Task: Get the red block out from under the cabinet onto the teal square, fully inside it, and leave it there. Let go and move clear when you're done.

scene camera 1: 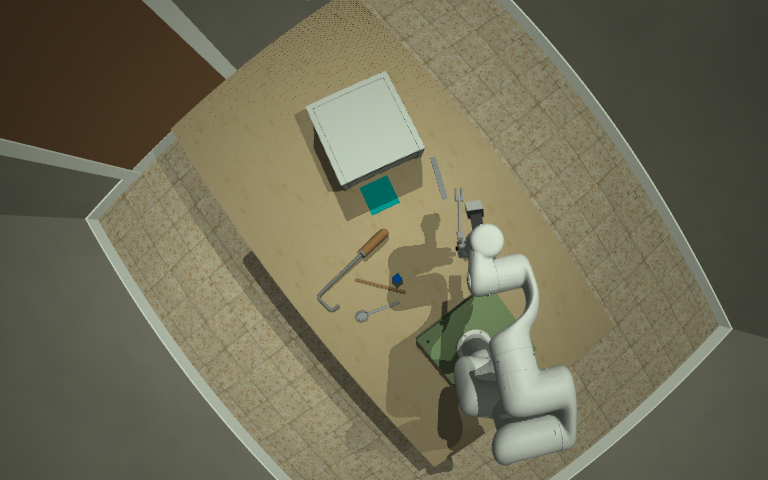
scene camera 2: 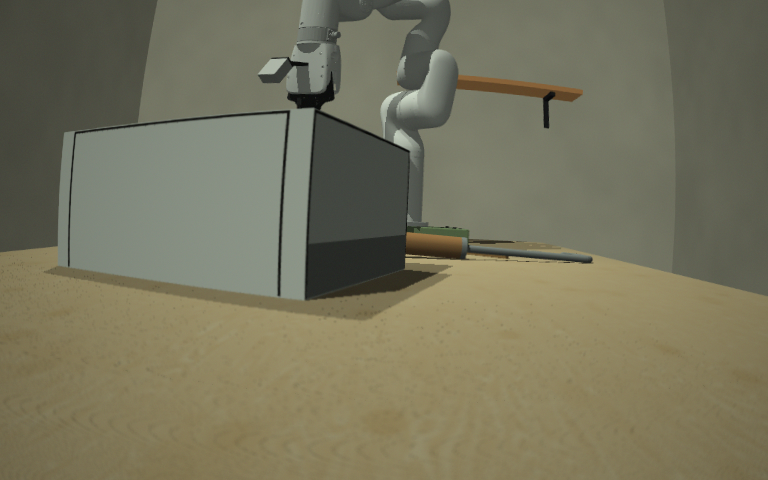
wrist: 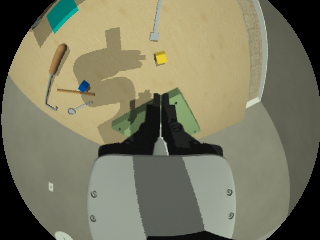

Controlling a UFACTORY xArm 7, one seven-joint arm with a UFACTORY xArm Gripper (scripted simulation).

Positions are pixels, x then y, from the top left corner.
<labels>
A teal square [scene camera 1: 379, 195] is 125 cm from the lens.
</labels>
